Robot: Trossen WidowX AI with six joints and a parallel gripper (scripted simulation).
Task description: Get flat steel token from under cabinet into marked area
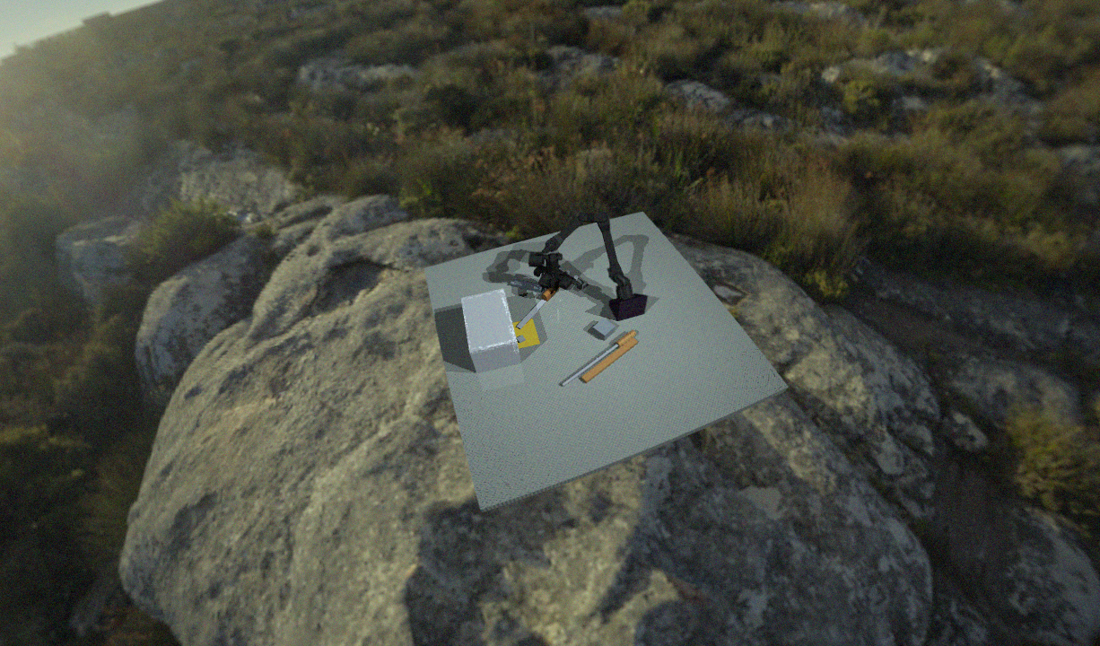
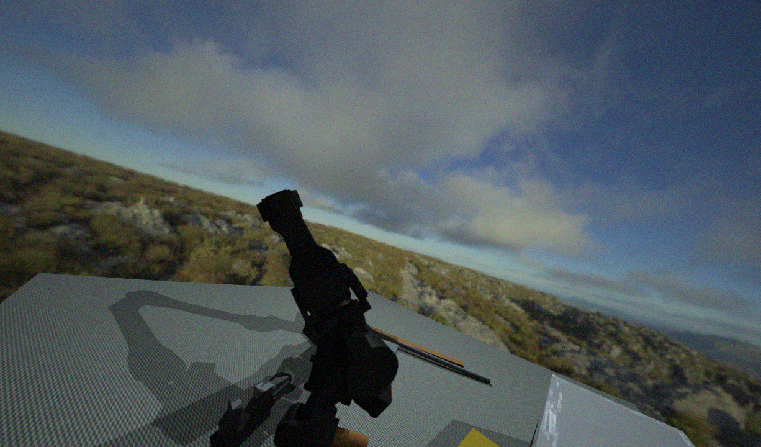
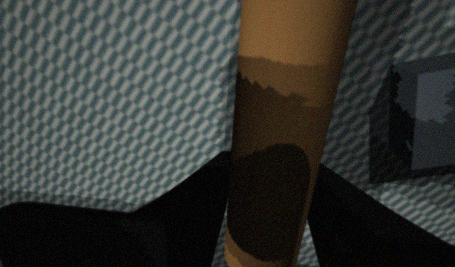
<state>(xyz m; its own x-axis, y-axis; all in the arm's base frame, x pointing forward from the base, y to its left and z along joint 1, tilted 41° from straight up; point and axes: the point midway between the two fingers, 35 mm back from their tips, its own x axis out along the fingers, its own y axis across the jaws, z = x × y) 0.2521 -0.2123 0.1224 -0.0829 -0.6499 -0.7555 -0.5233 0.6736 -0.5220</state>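
Right now my gripper tip is 110 mm past the small grey cube and 70 mm to the left of it. The rest, counted from my gripper tip: grey bar: 130 mm behind, 10 mm to the left; grey block: 100 mm behind, 330 mm to the left, 10 mm above; wooden stick: 50 mm behind, 470 mm to the left.
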